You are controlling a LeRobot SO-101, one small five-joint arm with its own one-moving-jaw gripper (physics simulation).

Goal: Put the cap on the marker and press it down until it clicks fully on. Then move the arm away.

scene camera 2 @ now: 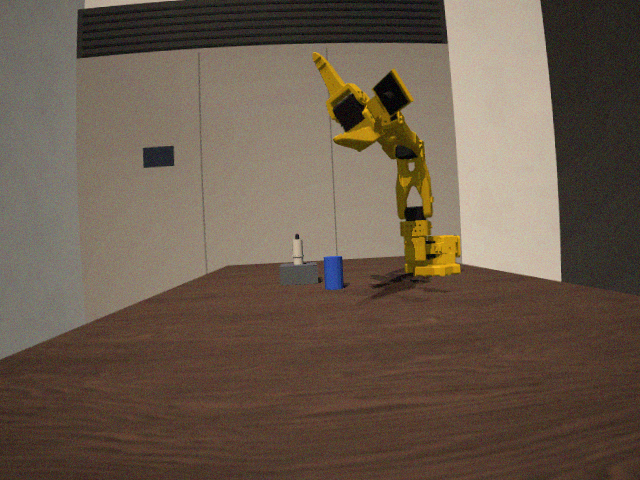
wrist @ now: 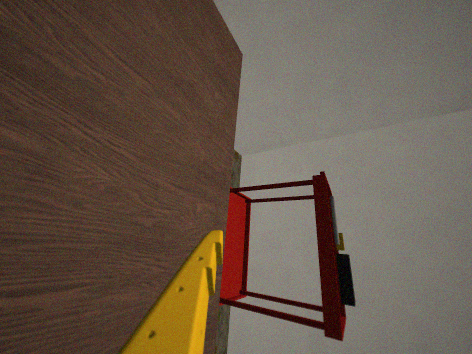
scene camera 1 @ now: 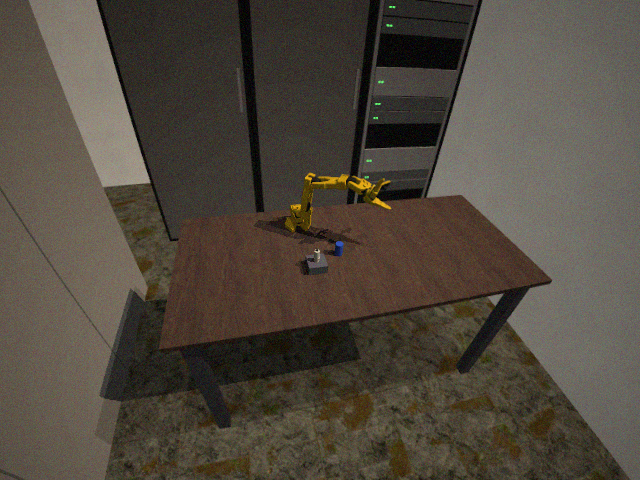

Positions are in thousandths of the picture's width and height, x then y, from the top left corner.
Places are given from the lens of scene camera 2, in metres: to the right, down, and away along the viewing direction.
grey block (scene camera 2: 480,570): -0.02, 0.06, 0.62
